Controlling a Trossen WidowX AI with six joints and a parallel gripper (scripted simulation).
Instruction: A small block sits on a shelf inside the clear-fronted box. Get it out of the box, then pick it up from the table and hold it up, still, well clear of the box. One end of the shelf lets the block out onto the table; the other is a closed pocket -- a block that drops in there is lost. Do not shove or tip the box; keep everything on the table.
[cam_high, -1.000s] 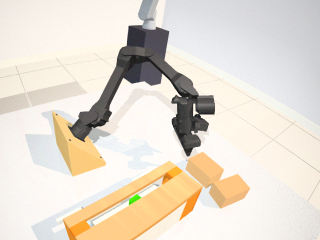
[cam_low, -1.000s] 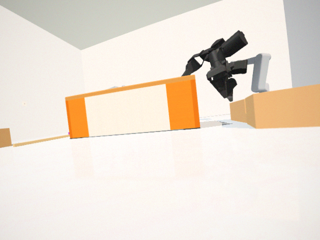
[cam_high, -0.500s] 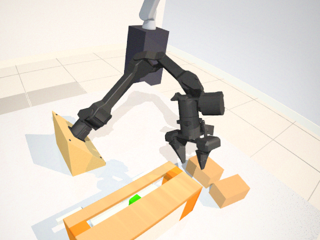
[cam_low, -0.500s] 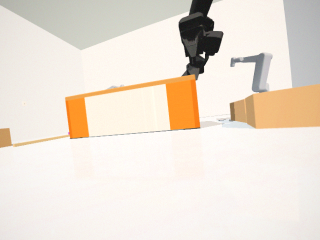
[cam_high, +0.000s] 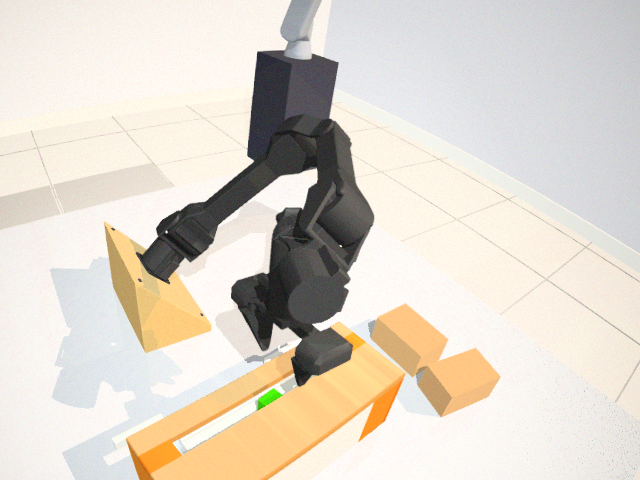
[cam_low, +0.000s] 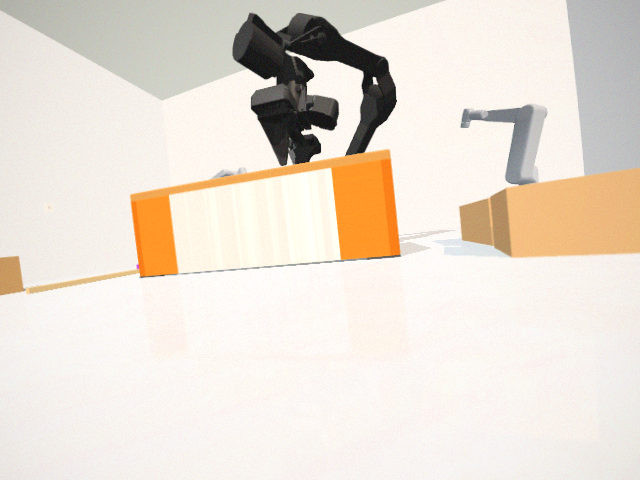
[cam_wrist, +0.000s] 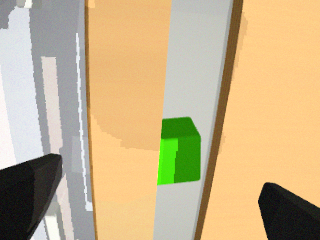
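The green block is 1 cm ahead of my gripper tip, 2 cm to the right of it and 6 cm below it.
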